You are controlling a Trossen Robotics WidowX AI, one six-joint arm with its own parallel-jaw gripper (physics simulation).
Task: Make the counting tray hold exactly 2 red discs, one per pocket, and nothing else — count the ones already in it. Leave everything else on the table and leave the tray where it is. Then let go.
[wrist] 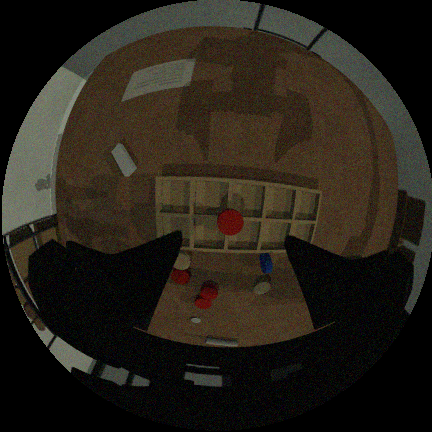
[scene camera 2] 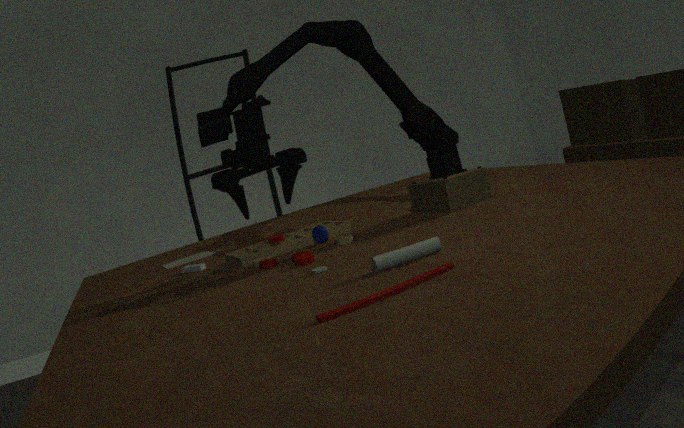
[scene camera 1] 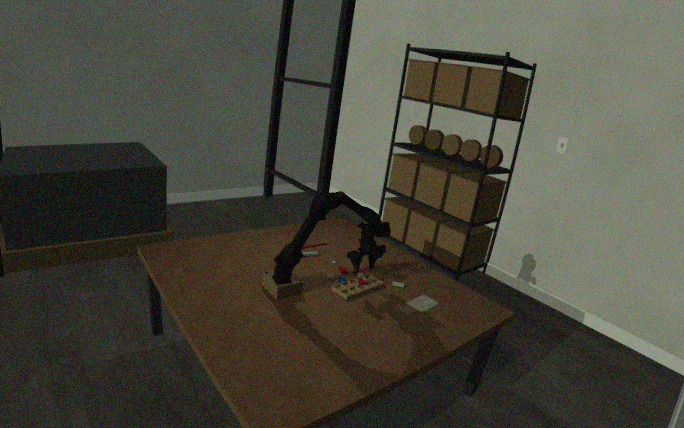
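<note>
The wooden counting tray [scene camera 1: 365, 291] [scene camera 2: 292, 245] [wrist: 240, 180] has two rows of pockets. A red disc [scene camera 1: 361, 281] [scene camera 2: 275, 238] [wrist: 230, 222] lies on the tray over a crossing of its dividers, seemingly on their tops rather than down in one pocket. No other disc shows in the pockets in the wrist view. My gripper [scene camera 1: 364, 268] [scene camera 2: 267, 210] [wrist: 234, 238] is open and empty, above the tray, fingers wide apart. On the table beside the tray are a red disc [scene camera 2: 267, 263] [wrist: 180, 276] and two touching red discs, one nearer the tray [wrist: 209, 290] and one farther [wrist: 203, 302].
A blue disc [scene camera 1: 342, 279] [scene camera 2: 319, 234] [wrist: 266, 262] stands close to the tray. Cream discs [wrist: 183, 261] [wrist: 262, 285] lie nearby. A white cylinder [scene camera 2: 406, 253], red stick [scene camera 2: 385, 292], white block [scene camera 1: 398, 284] [scene camera 2: 193, 268] [wrist: 123, 160] and paper [scene camera 1: 422, 302] [wrist: 160, 79] are also on the table.
</note>
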